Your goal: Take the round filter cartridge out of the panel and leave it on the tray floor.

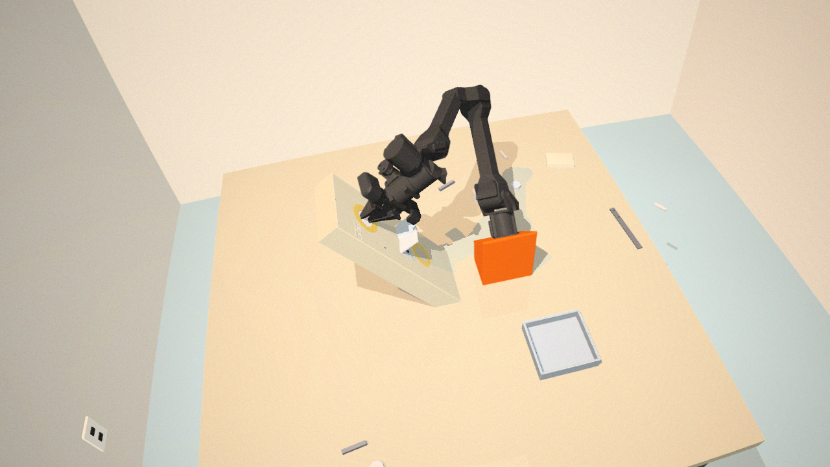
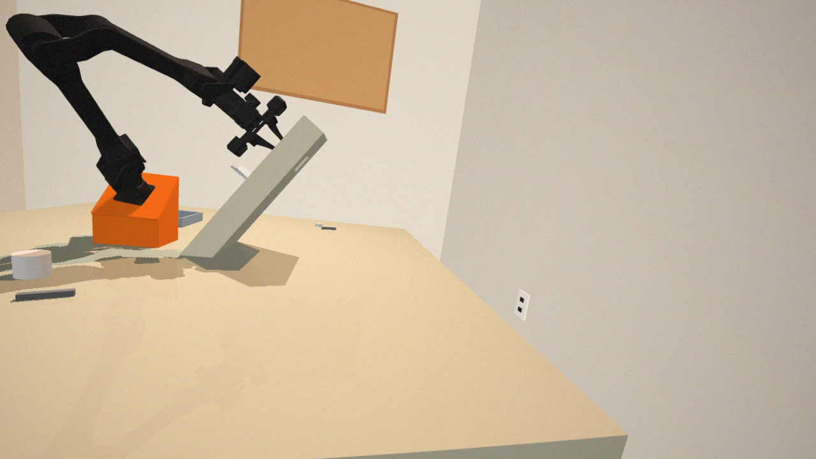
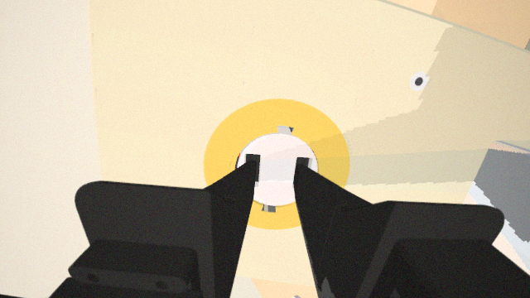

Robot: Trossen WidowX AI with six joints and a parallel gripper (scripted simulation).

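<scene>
Now: the white round filter cartridge 10 mm ahead of my gripper tip and 10 mm below it. The rest, counted from my gripper tip: flat block: 620 mm behind, 440 mm to the right, 280 mm below; then grey tray: 440 mm behind, 240 mm to the left, 280 mm below.
</scene>
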